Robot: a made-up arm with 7 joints. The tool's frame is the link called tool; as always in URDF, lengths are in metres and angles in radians.
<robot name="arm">
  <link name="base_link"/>
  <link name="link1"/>
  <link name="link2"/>
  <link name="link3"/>
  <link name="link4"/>
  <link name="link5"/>
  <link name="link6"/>
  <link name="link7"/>
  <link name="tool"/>
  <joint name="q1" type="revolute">
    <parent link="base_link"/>
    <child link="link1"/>
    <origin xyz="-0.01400 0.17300 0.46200" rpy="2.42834 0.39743 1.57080"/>
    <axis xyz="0 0 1"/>
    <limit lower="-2.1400" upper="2.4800" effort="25" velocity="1.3"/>
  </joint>
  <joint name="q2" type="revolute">
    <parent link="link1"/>
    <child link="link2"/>
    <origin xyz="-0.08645 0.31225 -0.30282" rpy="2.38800 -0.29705 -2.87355"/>
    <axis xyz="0 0 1"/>
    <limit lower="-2.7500" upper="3.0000" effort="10" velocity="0.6"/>
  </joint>
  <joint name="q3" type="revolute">
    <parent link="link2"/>
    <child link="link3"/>
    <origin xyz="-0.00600 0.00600 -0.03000" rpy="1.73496 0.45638 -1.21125"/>
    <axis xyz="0 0 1"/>
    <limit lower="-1.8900" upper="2.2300" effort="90" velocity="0.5"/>
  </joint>
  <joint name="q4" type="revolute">
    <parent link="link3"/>
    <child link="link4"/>
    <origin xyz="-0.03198 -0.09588 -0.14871" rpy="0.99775 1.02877 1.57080"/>
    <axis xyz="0 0 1"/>
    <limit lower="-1.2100" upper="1.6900" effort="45" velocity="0.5"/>
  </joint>
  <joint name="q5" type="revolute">
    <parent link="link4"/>
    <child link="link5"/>
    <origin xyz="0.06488 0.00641 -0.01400" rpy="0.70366 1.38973 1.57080"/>
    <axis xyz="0 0 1"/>
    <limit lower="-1.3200" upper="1.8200" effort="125" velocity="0.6"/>
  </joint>
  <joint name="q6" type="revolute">
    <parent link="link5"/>
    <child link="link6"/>
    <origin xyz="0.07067 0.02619 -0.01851" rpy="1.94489 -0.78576 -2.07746"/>
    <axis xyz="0 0 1"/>
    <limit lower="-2.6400" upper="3.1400" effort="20" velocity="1.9"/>
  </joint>
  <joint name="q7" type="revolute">
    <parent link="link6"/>
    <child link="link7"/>
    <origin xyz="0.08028 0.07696 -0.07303" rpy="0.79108 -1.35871 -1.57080"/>
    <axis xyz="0 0 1"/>
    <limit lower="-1.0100" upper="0.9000" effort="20" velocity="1.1"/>
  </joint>
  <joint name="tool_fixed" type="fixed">
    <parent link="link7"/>
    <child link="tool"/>
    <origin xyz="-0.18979 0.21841 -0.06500" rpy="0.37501 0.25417 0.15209"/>
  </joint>
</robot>
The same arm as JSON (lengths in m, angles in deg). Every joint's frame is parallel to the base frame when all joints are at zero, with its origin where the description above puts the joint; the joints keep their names.
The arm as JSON. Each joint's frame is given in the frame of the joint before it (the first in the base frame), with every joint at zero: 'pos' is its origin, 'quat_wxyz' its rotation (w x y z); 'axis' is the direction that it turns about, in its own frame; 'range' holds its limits. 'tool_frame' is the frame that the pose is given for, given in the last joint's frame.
{"length_unit": "m", "angle_unit": "deg", "joints": [
  {"joint": "q1", "pos": [-0.014, 0.173, 0.462], "quat_wxyz": [1.0, 0.0, 0.0, 0.0], "axis": [0.654297, -0.292699, -0.697297], "range": [-122.61, 142.09]},
  {"joint": "q2", "pos": [0.038, 0.088, 0.433], "quat_wxyz": [1.0, 0.0, 0.0, 0.0], "axis": [0.0, 0.0, 1.0], "range": [-157.56, 171.89]},
  {"joint": "q3", "pos": [0.006, 0.006, -0.03], "quat_wxyz": [1.0, 0.0, 0.0, 0.0], "axis": [-0.279704, 0.948812, -0.146702], "range": [-108.29, 127.77]},
  {"joint": "q4", "pos": [0.113, -0.131, -0.049], "quat_wxyz": [1.0, 0.0, 0.0, 0.0], "axis": [-1.0, 0.0, 0.0], "range": [-69.33, 96.83]},
  {"joint": "q5", "pos": [0.014, -0.049, 0.043], "quat_wxyz": [1.0, 0.0, 0.0, 0.0], "axis": [-0.137303, -0.089002, 0.986522], "range": [-75.63, 104.28]},
  {"joint": "q6", "pos": [0.069, 0.035, -0.006], "quat_wxyz": [1.0, 0.0, 0.0, 0.0], "axis": [-0.914805, 0.148001, -0.375802], "range": [-151.26, 179.91]},
  {"joint": "q7", "pos": [0.024, -0.015, 0.13], "quat_wxyz": [1.0, 0.0, 0.0, 0.0], "axis": [0.0, 1.0, 0.0], "range": [-57.87, 51.57]}
], "tool_frame": {"pos": [0.05, -0.065, 0.285], "quat_wxyz": [0.088717, -0.210868, 0.818162, 0.527517]}}

